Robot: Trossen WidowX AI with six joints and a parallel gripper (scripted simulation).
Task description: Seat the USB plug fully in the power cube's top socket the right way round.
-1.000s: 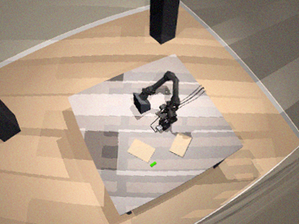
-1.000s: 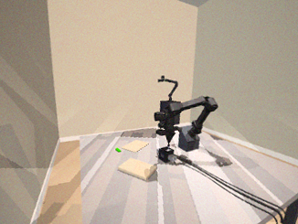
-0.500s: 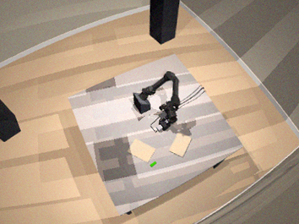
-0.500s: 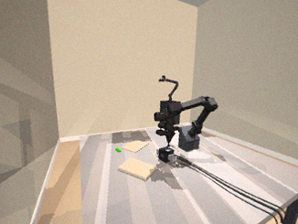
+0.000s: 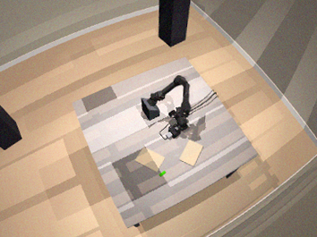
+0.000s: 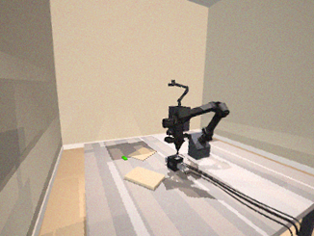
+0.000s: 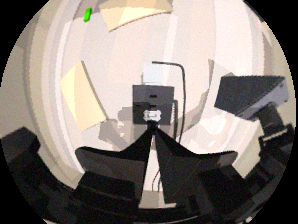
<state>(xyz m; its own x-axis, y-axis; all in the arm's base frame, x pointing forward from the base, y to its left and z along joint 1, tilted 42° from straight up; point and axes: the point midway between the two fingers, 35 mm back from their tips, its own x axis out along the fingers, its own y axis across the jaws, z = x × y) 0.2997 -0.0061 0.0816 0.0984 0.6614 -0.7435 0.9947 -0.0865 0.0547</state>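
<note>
The USB plug is 20 mm below my gripper tip. Round my gripper tip: green block (230 mm ahead, 330 mm to the right, 130 mm below); pale socket (60 mm below).
</note>
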